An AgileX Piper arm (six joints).
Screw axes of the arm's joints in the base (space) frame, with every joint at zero. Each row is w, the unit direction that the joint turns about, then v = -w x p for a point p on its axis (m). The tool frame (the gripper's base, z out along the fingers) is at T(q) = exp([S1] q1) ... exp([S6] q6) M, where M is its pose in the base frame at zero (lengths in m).
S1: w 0 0 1 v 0 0 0
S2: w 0 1 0 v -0.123 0 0
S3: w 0 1 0 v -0.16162 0 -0.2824
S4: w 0.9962 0 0.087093 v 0 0.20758 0
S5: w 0 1 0 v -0.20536 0 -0.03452
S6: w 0.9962 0 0.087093 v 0 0.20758 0
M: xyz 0.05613 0 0.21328 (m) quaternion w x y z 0.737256 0 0.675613 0
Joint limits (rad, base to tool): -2.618..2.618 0..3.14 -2.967..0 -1.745..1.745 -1.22..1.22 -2.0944..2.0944
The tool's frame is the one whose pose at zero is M.
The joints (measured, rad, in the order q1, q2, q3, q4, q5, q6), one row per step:
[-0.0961, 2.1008, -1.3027, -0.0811, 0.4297, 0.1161]
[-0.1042, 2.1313, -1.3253, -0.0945, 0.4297, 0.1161]
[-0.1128, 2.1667, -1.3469, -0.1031, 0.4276, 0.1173]
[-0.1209, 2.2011, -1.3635, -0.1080, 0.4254, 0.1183]
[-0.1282, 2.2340, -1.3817, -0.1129, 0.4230, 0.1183]
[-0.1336, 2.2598, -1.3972, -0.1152, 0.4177, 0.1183]
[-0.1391, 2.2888, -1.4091, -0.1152, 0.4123, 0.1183]
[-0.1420, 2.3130, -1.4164, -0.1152, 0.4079, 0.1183]
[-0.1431, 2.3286, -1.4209, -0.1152, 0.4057, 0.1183]
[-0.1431, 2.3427, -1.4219, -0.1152, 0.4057, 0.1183]
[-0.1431, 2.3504, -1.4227, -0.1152, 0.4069, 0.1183]
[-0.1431, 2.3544, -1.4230, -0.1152, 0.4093, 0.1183]
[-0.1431, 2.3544, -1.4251, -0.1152, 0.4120, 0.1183]
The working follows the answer.
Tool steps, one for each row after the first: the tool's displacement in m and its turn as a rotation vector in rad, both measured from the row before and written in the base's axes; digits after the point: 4 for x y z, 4 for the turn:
[0.0045, -0.0044, -0.0073, -0.0093, 0.0089, 0.0007]
[0.0041, -0.0044, -0.0098, -0.0045, 0.0122, -0.0038]
[0.0027, -0.0040, -0.0108, -0.0012, 0.0158, -0.0055]
[0.0029, -0.0037, -0.0099, -0.0018, 0.0126, -0.0037]
[0.0026, -0.0028, -0.0075, -0.0006, 0.0052, -0.0034]
[0.0014, -0.0026, -0.0098, 0.0020, 0.0116, -0.0051]
[0.0004, -0.0013, -0.0089, 0.0021, 0.0124, -0.0025]
[0.0001, -0.0005, -0.0058, 0.0014, 0.0088, -0.0009]
[-0.0008, 0.0001, -0.0060, 0.0019, 0.0130, 0.0000]
[-0.0005, 0.0001, -0.0032, 0.0011, 0.0080, -0.0001]
[-0.0005, 0.0000, -0.0018, 0.0007, 0.0061, -0.0002]
[0.0003, -0.0001, 0.0004, -0.0001, 0.0006, -0.0002]

Tool pose at each row, in the base's axes (x y z in m, rotation vector in rad; rounded; the steps above come from the unrounded poses):
[0.4162, -0.0432, 0.1176, 0.1975, 2.7034, -0.0617]
[0.4208, -0.0476, 0.1102, 0.1939, 2.7115, -0.0751]
[0.4249, -0.0520, 0.1004, 0.1980, 2.7229, -0.0838]
[0.4276, -0.0560, 0.0896, 0.2054, 2.7381, -0.0889]
[0.4304, -0.0597, 0.0797, 0.2101, 2.7502, -0.0941]
[0.4331, -0.0625, 0.0722, 0.2146, 2.7550, -0.0964]
[0.4345, -0.0651, 0.0623, 0.2223, 2.7663, -0.0965]
[0.4349, -0.0664, 0.0535, 0.2265, 2.7786, -0.0959]
[0.4350, -0.0669, 0.0477, 0.2283, 2.7874, -0.0953]
[0.4342, -0.0667, 0.0417, 0.2289, 2.8005, -0.0946]
[0.4337, -0.0667, 0.0384, 0.2294, 2.8086, -0.0942]
[0.4332, -0.0666, 0.0367, 0.2299, 2.8147, -0.0942]
[0.4335, -0.0667, 0.0370, 0.2302, 2.8152, -0.0945]

